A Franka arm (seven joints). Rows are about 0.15 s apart.
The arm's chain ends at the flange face. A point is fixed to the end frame.
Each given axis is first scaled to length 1.
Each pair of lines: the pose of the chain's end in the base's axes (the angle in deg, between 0 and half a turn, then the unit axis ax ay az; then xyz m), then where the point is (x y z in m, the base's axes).
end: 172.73, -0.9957, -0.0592, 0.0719, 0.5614, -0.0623, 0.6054
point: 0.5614 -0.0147 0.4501
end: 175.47, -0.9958, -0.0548, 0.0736, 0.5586, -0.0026, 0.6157
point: 0.5587 0.0374 0.4583
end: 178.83, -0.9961, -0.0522, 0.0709, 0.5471, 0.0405, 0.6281
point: 0.5485 0.0712 0.4687
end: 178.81, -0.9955, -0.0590, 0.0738, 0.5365, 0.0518, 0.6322
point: 0.5366 0.0827 0.4728
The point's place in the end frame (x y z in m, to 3 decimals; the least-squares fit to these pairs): 0.027 -0.026 0.158
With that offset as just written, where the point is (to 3 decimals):
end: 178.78, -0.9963, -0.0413, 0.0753, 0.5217, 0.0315, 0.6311
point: 0.522 0.062 0.472
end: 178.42, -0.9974, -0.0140, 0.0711, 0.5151, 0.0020, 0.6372
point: 0.519 0.033 0.478
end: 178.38, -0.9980, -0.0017, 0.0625, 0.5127, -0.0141, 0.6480
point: 0.520 0.016 0.489
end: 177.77, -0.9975, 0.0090, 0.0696, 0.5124, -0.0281, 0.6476
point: 0.518 0.004 0.488
